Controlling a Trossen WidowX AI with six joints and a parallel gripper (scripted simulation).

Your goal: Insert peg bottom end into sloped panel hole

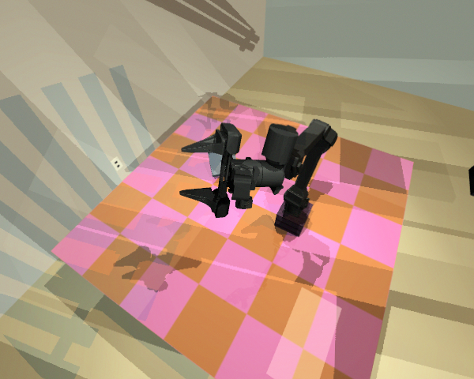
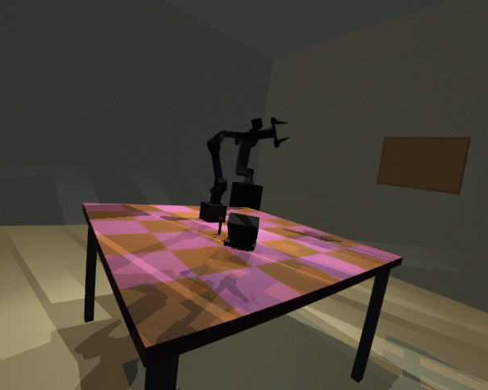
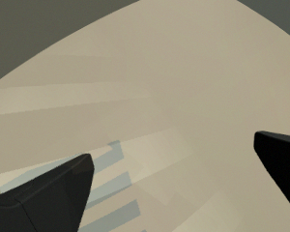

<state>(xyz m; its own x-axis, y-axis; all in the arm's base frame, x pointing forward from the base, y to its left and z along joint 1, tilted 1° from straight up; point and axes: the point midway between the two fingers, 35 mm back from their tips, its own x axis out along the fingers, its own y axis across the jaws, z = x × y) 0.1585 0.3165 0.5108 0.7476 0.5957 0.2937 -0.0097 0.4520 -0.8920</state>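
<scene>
Now: gripper tip 56 cm above the peg, 48 cm to the left of it and 7 cm short of it. The rest, counted from my gripper tip: sloped panel 54 cm below, 47 cm to the right, 22 cm ahead.
</scene>
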